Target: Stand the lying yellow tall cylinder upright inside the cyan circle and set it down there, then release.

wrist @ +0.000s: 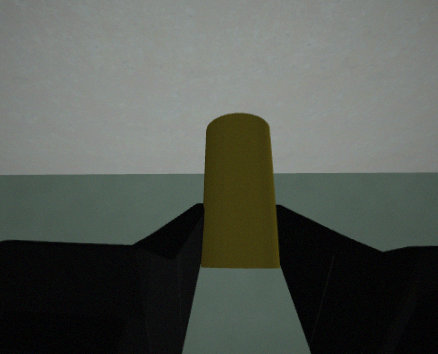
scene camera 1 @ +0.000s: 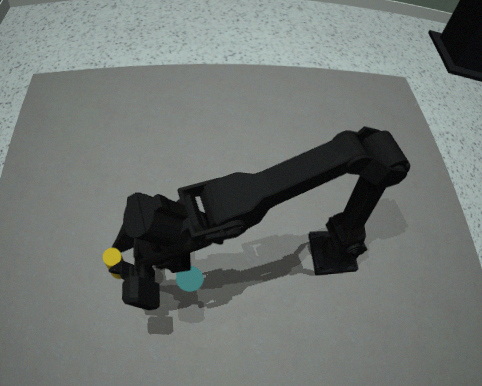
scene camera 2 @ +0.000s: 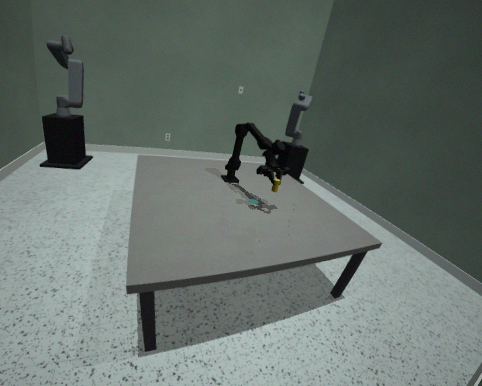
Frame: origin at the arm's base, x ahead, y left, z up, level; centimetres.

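Where they show: gripper, fingertip midpoint: (wrist: 237, 212) (scene camera 1: 110, 262) (scene camera 2: 276, 184); arm's base, link origin: (scene camera 1: 336, 252) (scene camera 2: 230, 177).
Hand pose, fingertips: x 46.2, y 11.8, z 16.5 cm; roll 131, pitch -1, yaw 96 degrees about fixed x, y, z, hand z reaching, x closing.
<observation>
Each offset is from my fingertips to the top centre of the thing. "pt": to the spot under its first point. Level surfaces: height alone.
The yellow cylinder @(dz +2.5, dx -0.7, dy -0.1 cm) (scene camera 1: 112, 257) (scene camera 2: 276, 185) (wrist: 240, 195) is held between the fingers and stands close to upright in the air above the table. My gripper (scene camera 1: 115, 260) (scene camera 2: 275, 181) (wrist: 237, 212) is shut on it, with one finger on each side in the wrist view. The cyan circle @(pt dz -17.9, dx -13.3, dy -4.1 cm) (scene camera 1: 189, 279) (scene camera 2: 253, 201) lies flat on the table, to the right of the cylinder in scene camera 1 and to its lower left in scene camera 2. The arm covers a little of the circle's upper edge in scene camera 1. The circle does not show in the wrist view.
The grey table @(dz -18.0 cm) (scene camera 1: 250, 340) (scene camera 2: 200, 240) carries the arm's base (scene camera 1: 334, 260) (scene camera 2: 230, 178). The arm's shadow falls on the table around the circle. Two other robots on black pedestals (scene camera 2: 65, 140) (scene camera 2: 295, 159) stand on the floor beyond the table.
</observation>
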